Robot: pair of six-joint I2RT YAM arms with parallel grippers.
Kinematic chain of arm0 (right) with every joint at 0, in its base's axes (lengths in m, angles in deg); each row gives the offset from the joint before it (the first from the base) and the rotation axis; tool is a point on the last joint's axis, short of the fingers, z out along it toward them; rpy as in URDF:
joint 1: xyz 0 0 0.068 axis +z
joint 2: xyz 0.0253 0.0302 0.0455 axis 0.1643 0.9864 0
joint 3: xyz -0.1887 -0.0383 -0.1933 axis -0.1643 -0.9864 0
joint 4: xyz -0.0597 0.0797 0.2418 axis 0.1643 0.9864 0
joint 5: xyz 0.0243 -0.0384 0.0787 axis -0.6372 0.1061 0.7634
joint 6: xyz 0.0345 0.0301 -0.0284 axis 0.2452 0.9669 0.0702
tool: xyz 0 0 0 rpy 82.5 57.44 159.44
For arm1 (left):
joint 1: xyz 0 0 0.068 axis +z
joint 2: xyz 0.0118 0.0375 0.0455 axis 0.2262 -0.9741 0
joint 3: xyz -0.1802 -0.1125 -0.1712 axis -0.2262 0.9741 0
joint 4: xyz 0.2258 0.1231 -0.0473 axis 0.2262 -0.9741 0
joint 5: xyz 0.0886 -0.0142 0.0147 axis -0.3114 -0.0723 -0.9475
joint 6: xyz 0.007 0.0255 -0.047 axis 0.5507 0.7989 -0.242
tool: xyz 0 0 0 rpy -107.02 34.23 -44.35
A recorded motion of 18 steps. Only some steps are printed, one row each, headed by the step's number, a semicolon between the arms.
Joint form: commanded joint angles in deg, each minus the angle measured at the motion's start. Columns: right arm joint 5, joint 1, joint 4, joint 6, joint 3, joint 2; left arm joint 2, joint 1, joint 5, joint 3, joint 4, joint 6.
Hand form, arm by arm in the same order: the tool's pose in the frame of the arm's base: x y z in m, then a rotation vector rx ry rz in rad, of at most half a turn. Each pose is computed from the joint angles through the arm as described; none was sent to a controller.
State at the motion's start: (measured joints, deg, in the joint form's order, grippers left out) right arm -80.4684 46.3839 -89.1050 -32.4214 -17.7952 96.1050; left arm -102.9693 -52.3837 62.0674 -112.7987 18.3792 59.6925
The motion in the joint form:
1: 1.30 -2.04 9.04 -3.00 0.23 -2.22; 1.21 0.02 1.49 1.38 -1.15 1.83
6: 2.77 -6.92 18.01 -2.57 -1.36 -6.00; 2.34 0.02 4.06 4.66 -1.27 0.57
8: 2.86 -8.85 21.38 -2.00 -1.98 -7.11; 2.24 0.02 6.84 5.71 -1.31 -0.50
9: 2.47 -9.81 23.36 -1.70 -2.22 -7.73; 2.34 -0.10 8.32 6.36 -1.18 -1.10
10: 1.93 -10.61 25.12 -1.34 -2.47 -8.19; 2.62 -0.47 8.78 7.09 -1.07 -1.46
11: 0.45 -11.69 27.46 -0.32 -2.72 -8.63; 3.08 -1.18 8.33 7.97 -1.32 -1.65
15: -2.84 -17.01 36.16 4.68 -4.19 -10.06; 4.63 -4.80 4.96 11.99 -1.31 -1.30
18: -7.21 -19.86 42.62 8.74 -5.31 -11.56; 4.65 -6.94 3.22 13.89 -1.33 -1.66
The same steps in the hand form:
1: 0.1614 0.1161 0.3015 -0.0429 1.5082 1.0819; 0.1858 -0.1698 0.3554 0.7521 1.3033 -0.9174
6: 0.1611 0.0975 0.2859 0.0159 1.6245 1.0049; 0.1809 -0.1677 0.3391 0.7834 1.3421 -0.9660
8: 0.1614 0.0905 0.2788 0.0561 1.6725 0.9735; 0.1796 -0.1686 0.3320 0.8154 1.3593 -1.0152
9: 0.1613 0.0867 0.2753 0.0837 1.6977 0.9514; 0.1780 -0.1690 0.3286 0.8329 1.3644 -1.0434
10: 0.1613 0.0835 0.2716 0.1122 1.7215 0.9301; 0.1756 -0.1694 0.3254 0.8414 1.3699 -1.0591
11: 0.1618 0.0789 0.2668 0.1697 1.7516 0.8968; 0.1723 -0.1702 0.3212 0.8442 1.3826 -1.0659
15: 0.1624 0.0592 0.2452 0.4027 1.8622 0.7895; 0.1580 -0.1751 0.3022 0.8570 1.4231 -1.0663
18: 0.1584 0.0462 0.2304 0.5905 1.9102 0.6897; 0.1514 -0.1795 0.2905 0.8654 1.4592 -1.0744

